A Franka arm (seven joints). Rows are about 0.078 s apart.
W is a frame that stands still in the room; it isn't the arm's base.
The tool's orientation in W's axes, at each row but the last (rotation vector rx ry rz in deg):
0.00 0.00 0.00
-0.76 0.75 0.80
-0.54 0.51 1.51
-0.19 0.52 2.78
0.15 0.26 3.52
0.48 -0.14 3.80
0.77 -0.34 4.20
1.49 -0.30 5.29
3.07 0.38 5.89
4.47 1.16 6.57
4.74 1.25 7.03
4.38 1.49 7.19
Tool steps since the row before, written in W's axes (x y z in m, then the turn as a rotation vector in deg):
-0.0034 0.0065 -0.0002 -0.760 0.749 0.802
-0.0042 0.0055 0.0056 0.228 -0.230 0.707
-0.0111 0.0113 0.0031 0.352 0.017 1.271
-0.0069 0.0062 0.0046 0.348 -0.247 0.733
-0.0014 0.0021 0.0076 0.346 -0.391 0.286
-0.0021 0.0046 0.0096 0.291 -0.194 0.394
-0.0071 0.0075 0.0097 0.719 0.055 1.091
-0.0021 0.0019 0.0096 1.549 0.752 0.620
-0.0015 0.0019 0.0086 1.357 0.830 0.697
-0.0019 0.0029 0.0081 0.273 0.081 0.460
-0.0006 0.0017 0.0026 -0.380 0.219 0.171
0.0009 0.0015 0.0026 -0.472 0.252 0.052
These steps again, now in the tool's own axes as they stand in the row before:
-0.0034 0.0065 -0.0002 -0.760 0.749 0.802
-0.0042 0.0055 0.0056 0.215 -0.242 0.707
-0.0108 0.0116 0.0031 0.341 -0.004 1.274
-0.0066 0.0065 0.0046 0.329 -0.266 0.735
-0.0013 0.0022 0.0076 0.320 -0.411 0.289
-0.0018 0.0048 0.0096 0.279 -0.210 0.395
-0.0065 0.0081 0.0096 0.728 0.017 1.086
-0.0019 0.0023 0.0096 1.616 0.622 0.594
-0.0013 0.0025 0.0085 1.432 0.723 0.665
-0.0017 0.0037 0.0078 0.273 0.086 0.459
-0.0004 0.0020 0.0024 -0.353 0.277 0.142
0.0010 0.0016 0.0025 -0.437 0.312 0.019

